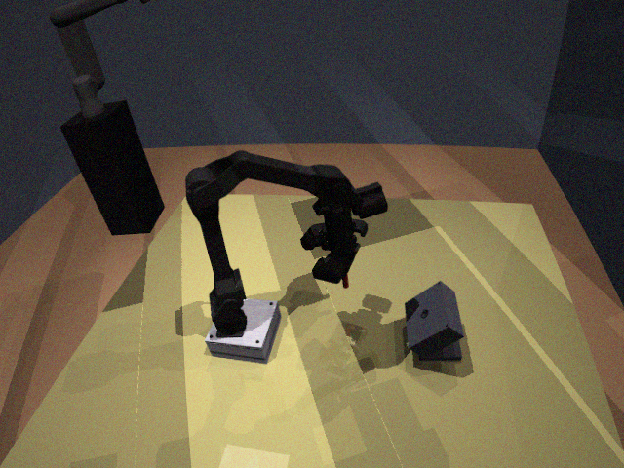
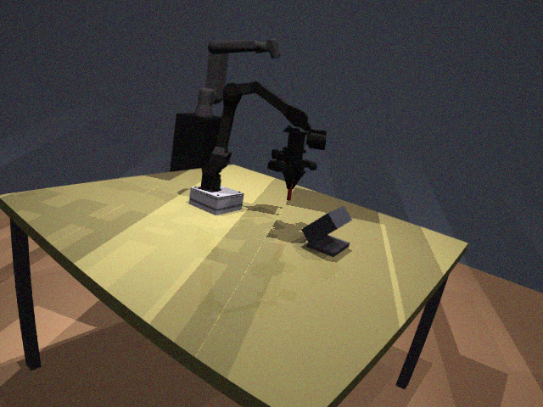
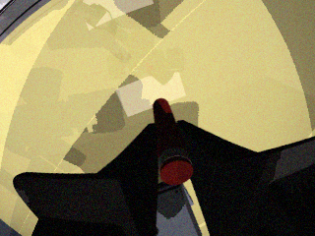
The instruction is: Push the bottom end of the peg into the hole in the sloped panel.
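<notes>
The sloped panel is 200 mm ahead of my gripper tip, 110 mm to the right of it and 50 mm below it. Round my gripper tip: red peg (20 mm above).
</notes>
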